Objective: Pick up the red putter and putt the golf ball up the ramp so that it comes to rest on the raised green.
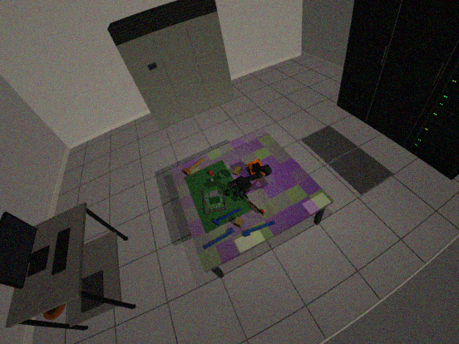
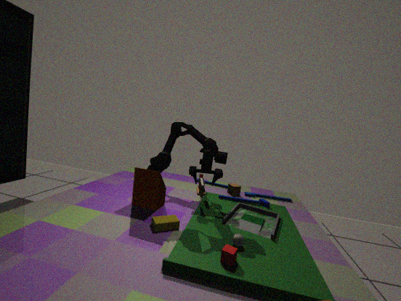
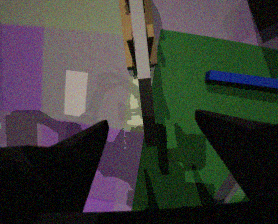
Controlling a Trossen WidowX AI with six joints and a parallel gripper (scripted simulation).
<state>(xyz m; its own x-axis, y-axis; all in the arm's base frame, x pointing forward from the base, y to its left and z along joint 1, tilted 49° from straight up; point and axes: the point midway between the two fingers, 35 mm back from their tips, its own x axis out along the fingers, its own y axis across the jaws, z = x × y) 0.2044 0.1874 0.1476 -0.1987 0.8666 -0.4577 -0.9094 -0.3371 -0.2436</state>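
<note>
My gripper tip is now 380 mm to the left of the yellow block, 70 mm above it and 20 mm past it. The rest, counted from my gripper tip: green mat: 270 mm ahead, 200 mm to the right, 80 mm below; then tan block: 220 mm to the left, 140 mm ahead, 60 mm below; then white golf ball: 360 mm to the right, 270 mm ahead, 60 mm below.
</note>
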